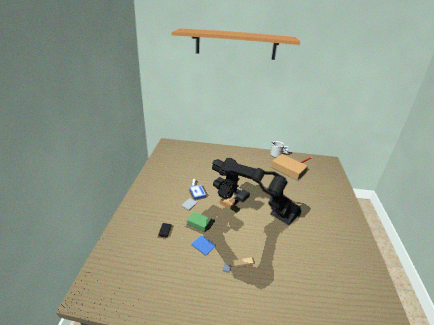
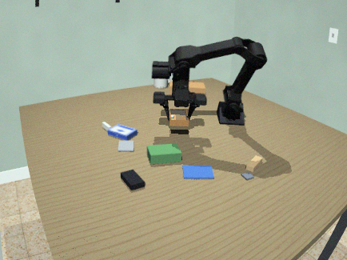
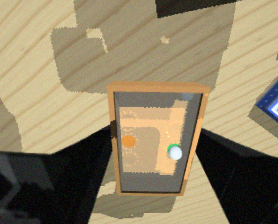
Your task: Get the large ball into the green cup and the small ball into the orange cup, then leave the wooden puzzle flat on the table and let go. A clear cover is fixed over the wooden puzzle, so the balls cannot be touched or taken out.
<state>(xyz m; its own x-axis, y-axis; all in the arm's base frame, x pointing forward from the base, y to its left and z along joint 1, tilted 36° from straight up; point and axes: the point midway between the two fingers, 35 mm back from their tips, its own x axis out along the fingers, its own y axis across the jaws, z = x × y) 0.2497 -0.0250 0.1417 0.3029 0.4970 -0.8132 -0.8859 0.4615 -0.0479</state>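
My hand is 3 cm above the wooden puzzle and 1 cm to the left of it. Round my hand: green block: 14 cm to the left, 11 cm ahead, 8 cm below; grey tile: 21 cm ahead, 9 cm below, 3 cm to the left; blue-white box: 20 cm ahead, 8 cm below, 6 cm to the right.
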